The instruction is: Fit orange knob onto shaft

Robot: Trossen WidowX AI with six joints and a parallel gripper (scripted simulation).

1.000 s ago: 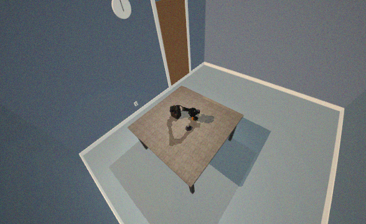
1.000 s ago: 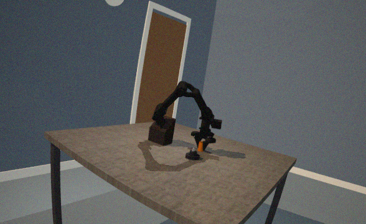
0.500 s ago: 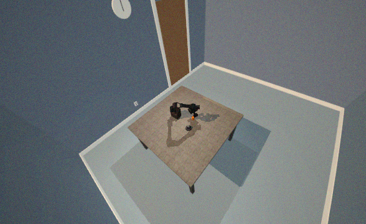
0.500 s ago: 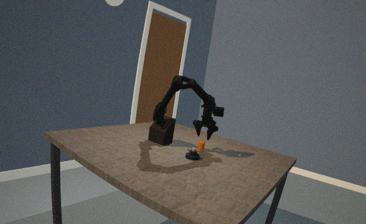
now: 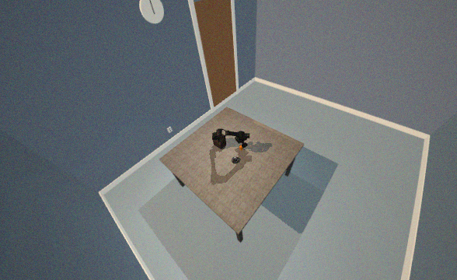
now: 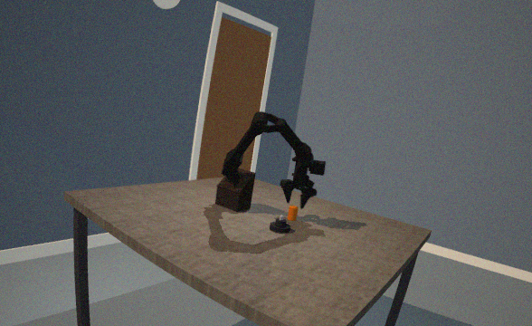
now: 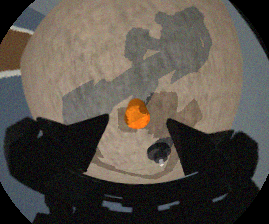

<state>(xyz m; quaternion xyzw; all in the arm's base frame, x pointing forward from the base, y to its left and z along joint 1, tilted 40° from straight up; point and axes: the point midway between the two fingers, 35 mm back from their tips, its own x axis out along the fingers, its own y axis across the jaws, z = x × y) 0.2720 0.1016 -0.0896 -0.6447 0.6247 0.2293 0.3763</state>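
My gripper tip is 20 mm above the orange knob. Also, from my gripper tip: dark round pedestal: 60 mm ahead, 170 mm to the right, 40 mm below.
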